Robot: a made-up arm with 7 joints. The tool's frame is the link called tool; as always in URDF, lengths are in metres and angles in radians. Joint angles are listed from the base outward. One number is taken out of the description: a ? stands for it. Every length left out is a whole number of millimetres.
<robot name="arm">
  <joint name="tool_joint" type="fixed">
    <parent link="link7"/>
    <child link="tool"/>
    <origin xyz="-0.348 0.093 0" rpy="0 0 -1.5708"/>
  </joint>
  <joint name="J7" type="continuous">
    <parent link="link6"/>
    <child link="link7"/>
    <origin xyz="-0.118 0.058 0" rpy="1.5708 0 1.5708"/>
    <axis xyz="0 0 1"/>
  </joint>
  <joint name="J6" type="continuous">
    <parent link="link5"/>
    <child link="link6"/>
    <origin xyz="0.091 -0.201 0" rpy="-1.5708 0 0"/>
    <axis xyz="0 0 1"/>
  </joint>
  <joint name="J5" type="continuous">
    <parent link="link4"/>
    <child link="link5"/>
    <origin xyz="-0.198 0.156 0" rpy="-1.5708 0 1.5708"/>
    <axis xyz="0 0 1"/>
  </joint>
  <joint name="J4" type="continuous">
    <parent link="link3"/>
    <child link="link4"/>
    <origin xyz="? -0.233 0" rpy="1.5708 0 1.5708"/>
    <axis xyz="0 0 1"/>
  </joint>
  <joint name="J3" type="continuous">
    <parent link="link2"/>
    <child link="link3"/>
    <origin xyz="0.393 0.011 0" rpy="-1.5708 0 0"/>
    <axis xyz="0 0 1"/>
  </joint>
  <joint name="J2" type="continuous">
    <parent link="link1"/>
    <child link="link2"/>
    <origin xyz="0.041 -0.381 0" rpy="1.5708 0 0"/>
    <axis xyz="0 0 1"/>
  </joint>
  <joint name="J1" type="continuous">
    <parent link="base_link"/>
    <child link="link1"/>
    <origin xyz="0 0 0.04" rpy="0 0 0"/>
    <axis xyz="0 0 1"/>
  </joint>
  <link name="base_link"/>
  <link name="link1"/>
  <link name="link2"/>
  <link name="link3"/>
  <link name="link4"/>
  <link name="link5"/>
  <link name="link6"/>
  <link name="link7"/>
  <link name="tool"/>
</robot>
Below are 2 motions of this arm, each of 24 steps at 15 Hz.
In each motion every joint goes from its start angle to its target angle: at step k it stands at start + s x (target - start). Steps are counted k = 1, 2, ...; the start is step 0. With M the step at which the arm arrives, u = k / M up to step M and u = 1 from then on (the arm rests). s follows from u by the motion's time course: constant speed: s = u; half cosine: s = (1 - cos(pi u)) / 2; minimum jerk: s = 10 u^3 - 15 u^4 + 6 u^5.
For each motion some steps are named. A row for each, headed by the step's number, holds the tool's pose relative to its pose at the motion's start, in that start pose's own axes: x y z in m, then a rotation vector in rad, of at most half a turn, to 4 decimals.
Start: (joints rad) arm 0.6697 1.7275 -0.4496 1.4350 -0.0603 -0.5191 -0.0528
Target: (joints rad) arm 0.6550 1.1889 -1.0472 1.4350 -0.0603 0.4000 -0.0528
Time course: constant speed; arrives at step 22
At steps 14, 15, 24:
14: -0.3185 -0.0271 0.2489 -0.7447 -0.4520 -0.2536
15: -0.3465 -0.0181 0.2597 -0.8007 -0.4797 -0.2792
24: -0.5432 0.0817 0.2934 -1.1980 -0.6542 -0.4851

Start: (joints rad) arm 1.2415 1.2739 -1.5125 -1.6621 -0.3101 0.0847 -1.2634
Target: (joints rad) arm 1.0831 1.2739 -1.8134 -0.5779 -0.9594 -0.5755 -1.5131
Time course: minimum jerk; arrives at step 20
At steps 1, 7, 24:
1: 0.0001 0.0000 -0.0001 -0.0005 0.0022 0.0001
7: 0.0188 -0.0014 -0.0031 -0.1129 0.4531 0.0043
24: 0.1909 0.0333 -0.0540 -0.6617 1.8370 0.0487

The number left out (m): 0.035
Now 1 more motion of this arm.
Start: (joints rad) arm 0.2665 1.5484 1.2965 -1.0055 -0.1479 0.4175 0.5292
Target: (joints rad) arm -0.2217 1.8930 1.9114 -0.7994 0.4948 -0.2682 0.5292
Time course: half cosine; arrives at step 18
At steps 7, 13, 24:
7: 0.0556 -0.1042 0.1482 -0.0590 -0.3802 0.1276
13: 0.2281 -0.1510 0.4107 0.0015 -0.9168 0.5720
24: 0.2960 -0.1241 0.5124 0.0771 -1.0802 0.7940

